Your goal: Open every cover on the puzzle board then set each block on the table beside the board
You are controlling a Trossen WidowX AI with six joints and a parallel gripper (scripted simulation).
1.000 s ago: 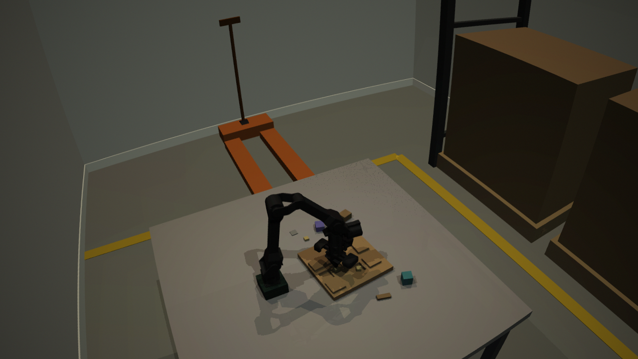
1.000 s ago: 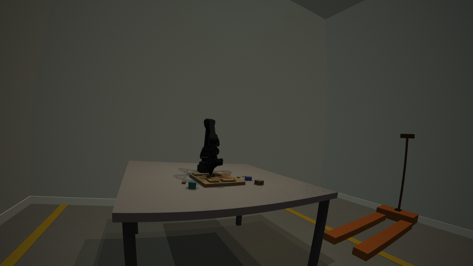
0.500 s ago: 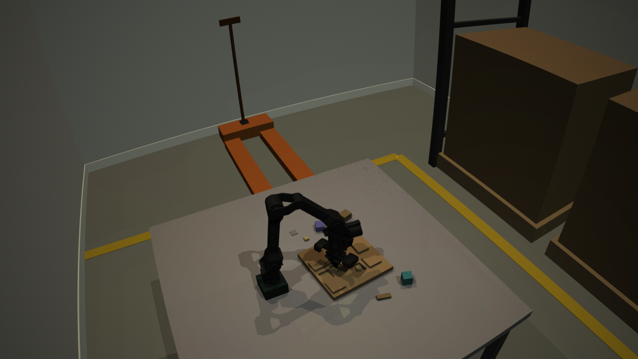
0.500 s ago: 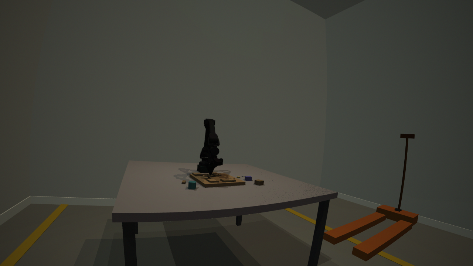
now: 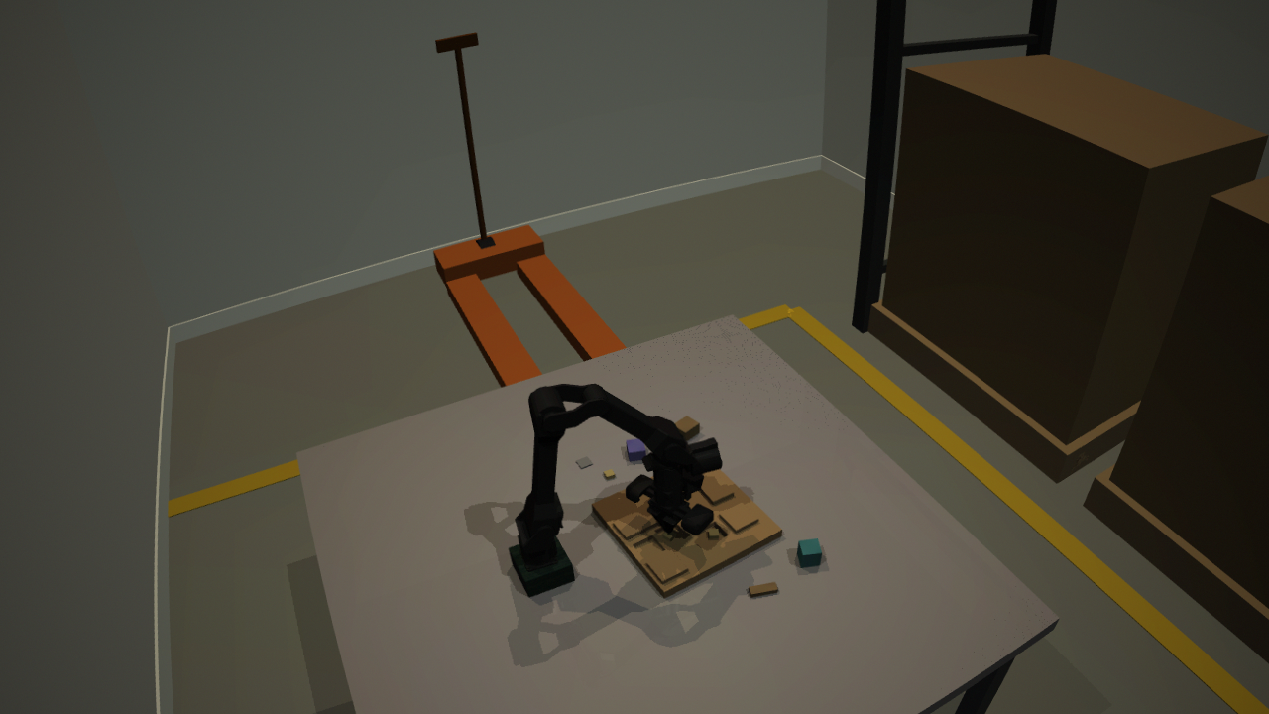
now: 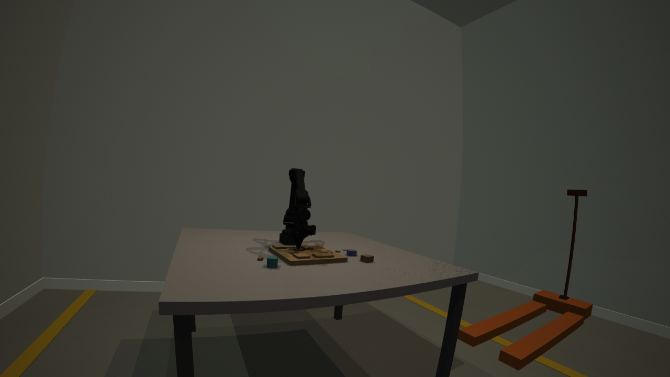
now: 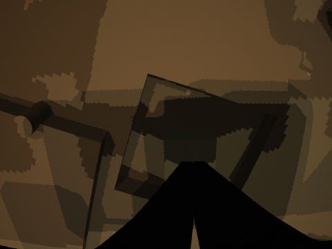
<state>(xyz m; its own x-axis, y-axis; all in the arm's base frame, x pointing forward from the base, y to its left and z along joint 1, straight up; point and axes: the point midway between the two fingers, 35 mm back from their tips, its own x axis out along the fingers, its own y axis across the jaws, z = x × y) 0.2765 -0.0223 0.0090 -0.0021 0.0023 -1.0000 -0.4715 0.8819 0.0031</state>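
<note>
The wooden puzzle board lies 50 mm ahead of my gripper tip, 10 mm to the left of it and 10 mm below it. Also, from my gripper tip: purple block: 40 mm ahead, 280 mm to the left, 10 mm below; teal block: 240 mm ahead, 180 mm to the right, 10 mm below; small flat brown piece: 110 mm ahead, 210 mm to the right, 20 mm below.
</note>
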